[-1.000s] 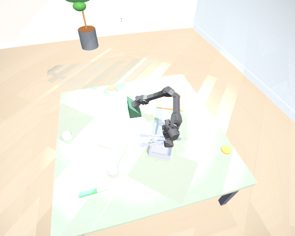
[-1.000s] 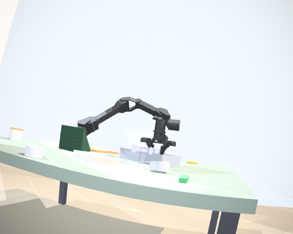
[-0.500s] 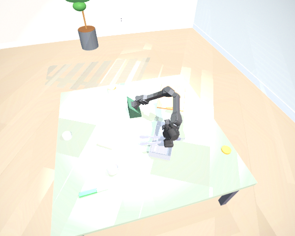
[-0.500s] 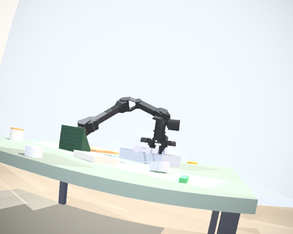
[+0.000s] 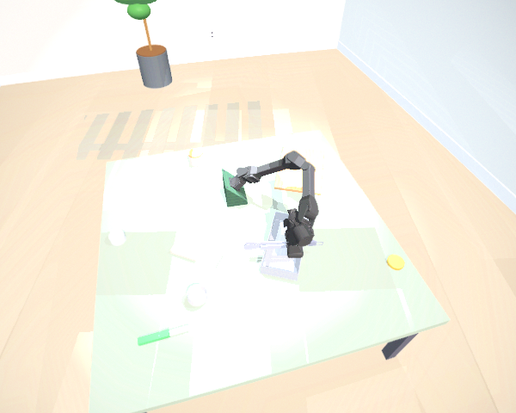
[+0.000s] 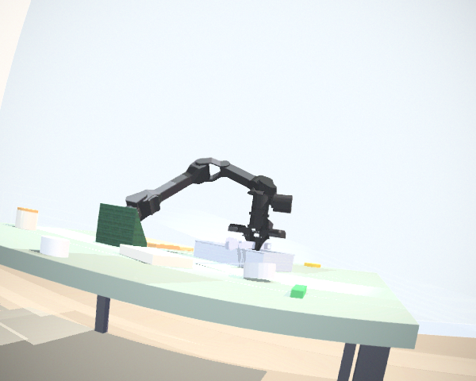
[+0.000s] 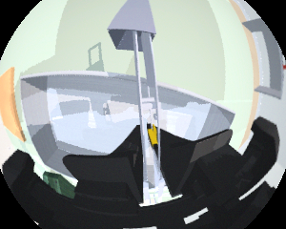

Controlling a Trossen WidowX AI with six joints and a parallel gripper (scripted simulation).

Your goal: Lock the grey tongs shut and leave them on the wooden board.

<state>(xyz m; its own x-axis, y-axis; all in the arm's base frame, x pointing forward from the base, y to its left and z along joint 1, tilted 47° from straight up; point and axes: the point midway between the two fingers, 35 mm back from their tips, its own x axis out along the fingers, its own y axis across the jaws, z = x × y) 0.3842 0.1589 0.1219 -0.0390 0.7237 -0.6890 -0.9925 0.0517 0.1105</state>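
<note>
Right now the roasting tin is 3 cm behind my gripper tip and 2 cm to the right of it. From my gripper tip the other things lie so: wooden board: 53 cm behind, 18 cm to the left, 2 cm below; yellow disc: 43 cm to the left, 12 cm ahead, 2 cm below; pale flat block: 42 cm to the right, 13 cm behind, 2 cm below.
</note>
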